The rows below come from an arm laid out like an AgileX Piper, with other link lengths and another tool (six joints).
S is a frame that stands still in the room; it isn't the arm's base.
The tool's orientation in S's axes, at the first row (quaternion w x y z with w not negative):
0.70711, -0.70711, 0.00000, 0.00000
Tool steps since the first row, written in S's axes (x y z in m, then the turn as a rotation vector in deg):
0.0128, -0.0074, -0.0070, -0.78, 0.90, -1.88
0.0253, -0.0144, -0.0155, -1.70, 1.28, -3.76
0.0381, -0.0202, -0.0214, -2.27, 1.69, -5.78
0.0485, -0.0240, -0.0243, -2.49, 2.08, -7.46
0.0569, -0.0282, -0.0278, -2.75, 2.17, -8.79
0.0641, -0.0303, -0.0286, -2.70, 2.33, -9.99
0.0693, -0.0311, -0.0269, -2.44, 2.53, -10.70
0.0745, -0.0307, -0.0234, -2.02, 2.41, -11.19
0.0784, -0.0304, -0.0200, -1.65, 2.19, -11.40
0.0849, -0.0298, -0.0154, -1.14, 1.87, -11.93
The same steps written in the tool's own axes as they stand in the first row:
0.0128, 0.0070, -0.0074, -0.78, 1.88, 0.90
0.0253, 0.0155, -0.0144, -1.70, 3.76, 1.28
0.0381, 0.0214, -0.0202, -2.27, 5.78, 1.69
0.0485, 0.0243, -0.0240, -2.49, 7.46, 2.08
0.0569, 0.0278, -0.0282, -2.75, 8.79, 2.17
0.0641, 0.0286, -0.0303, -2.70, 9.99, 2.33
0.0693, 0.0269, -0.0311, -2.44, 10.70, 2.53
0.0745, 0.0234, -0.0307, -2.02, 11.19, 2.41
0.0784, 0.0200, -0.0304, -1.65, 11.40, 2.19
0.0849, 0.0154, -0.0298, -1.14, 11.93, 1.87

